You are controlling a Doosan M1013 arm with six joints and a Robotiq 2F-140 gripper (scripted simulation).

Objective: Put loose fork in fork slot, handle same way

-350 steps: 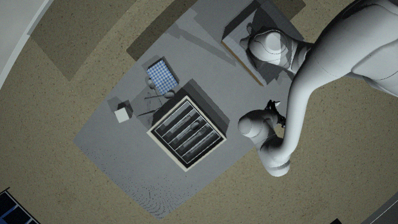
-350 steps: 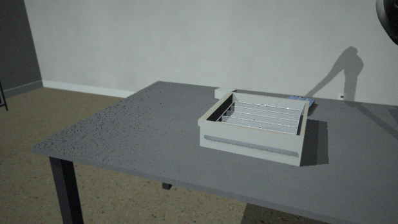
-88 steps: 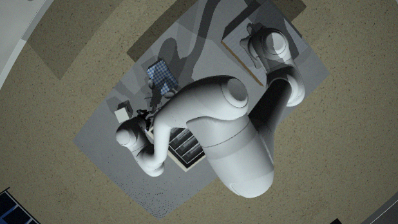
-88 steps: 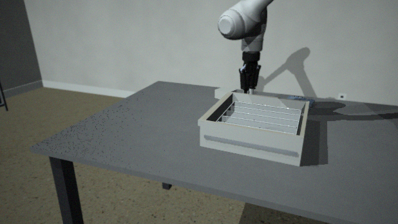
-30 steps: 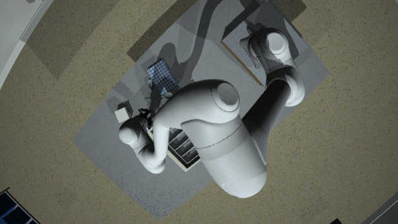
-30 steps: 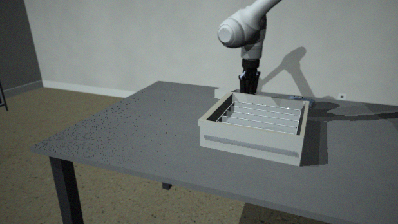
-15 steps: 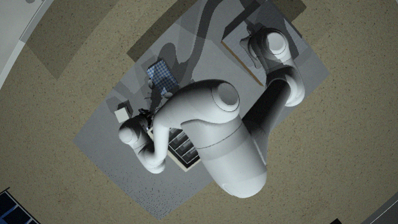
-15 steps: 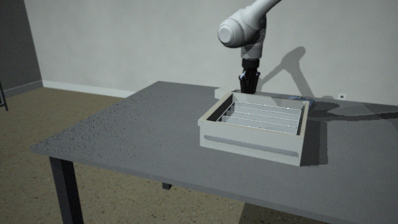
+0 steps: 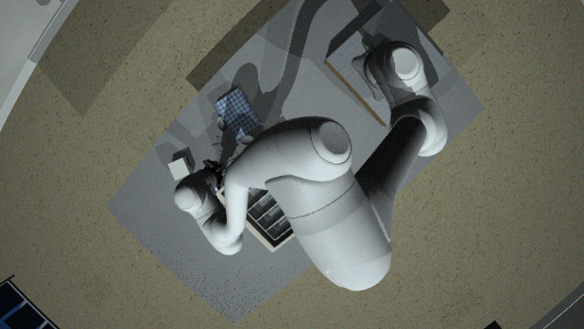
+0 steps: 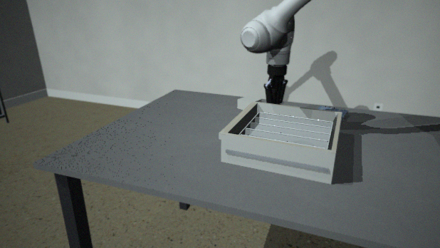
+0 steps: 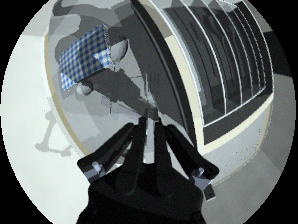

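Now: hand 12 cm past the cutlery tray, 23 cm to the right of it and 2 cm below it. From my hand the other things lie so: white box: 16 cm ahead, 11 cm to the right, 1 cm below; then blue checked cloth: 20 cm behind, 14 cm to the right, 2 cm below.
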